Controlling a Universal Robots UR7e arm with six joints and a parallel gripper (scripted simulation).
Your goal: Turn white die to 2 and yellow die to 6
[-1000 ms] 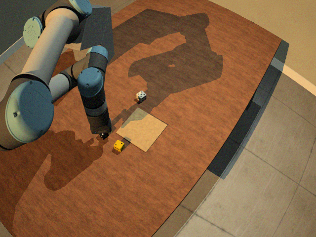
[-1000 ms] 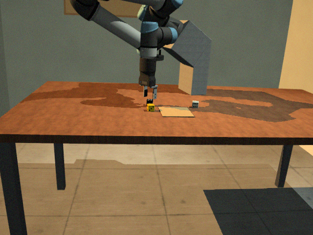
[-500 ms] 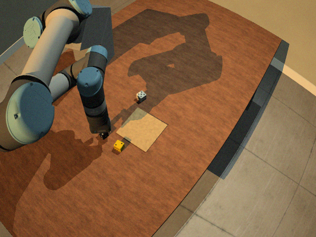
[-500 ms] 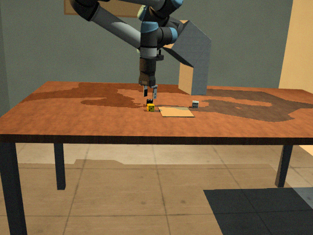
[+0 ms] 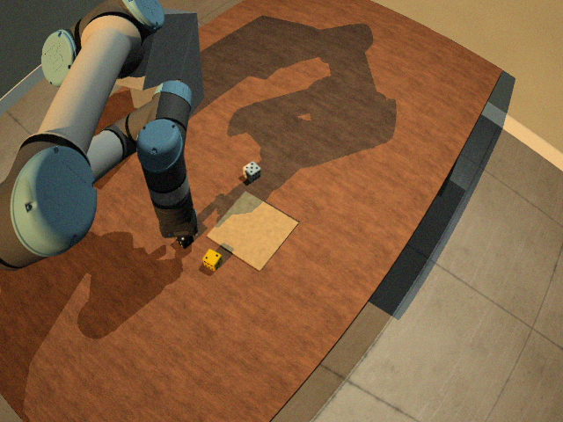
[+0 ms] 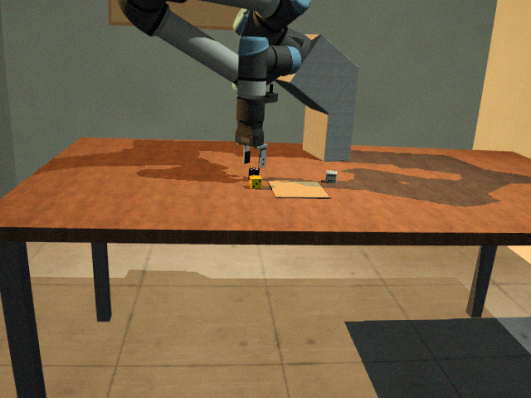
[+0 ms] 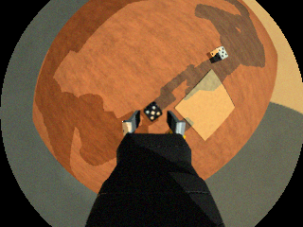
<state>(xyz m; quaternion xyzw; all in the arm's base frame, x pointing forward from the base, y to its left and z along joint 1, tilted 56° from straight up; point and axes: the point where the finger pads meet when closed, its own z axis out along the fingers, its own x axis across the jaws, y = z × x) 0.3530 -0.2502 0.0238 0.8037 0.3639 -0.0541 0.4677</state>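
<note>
Right now the black die is 40 mm below my hand. Also, from my hand: white die (220 mm to the left, 40 mm below, 20 mm ahead); yellow die (80 mm ahead, 40 mm below, 10 mm to the right); tan mat (110 mm to the left, 100 mm ahead, 60 mm below).
</note>
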